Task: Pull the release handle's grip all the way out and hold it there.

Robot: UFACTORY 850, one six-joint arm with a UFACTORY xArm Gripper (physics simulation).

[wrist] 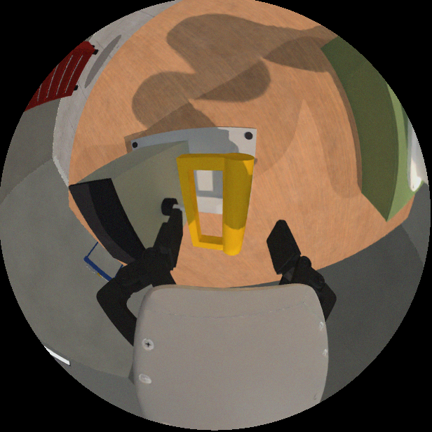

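Observation:
The yellow release handle (187, 200) is an upright rectangular frame in the middle of the wrist view, with its thick round grip (238, 200) on the right side. Behind it is a grey mounting plate (205, 138) with dark bolts. A grey-green housing (145, 175) with a black end face stands to the left, and a black knob (169, 206) on a short rod shows beside it. My gripper (229, 226) is wide open and empty. In the view, the lower part of the grip lies between the fingertips, nearer the right one, touching neither; their difference in depth is unclear.
The left finger shows close to the knob and housing. A green block (357, 130) stands at the right on the wooden table top (300, 165). A red slatted object (62, 75) is at the upper left, and a blue-edged item (97, 269) at the lower left.

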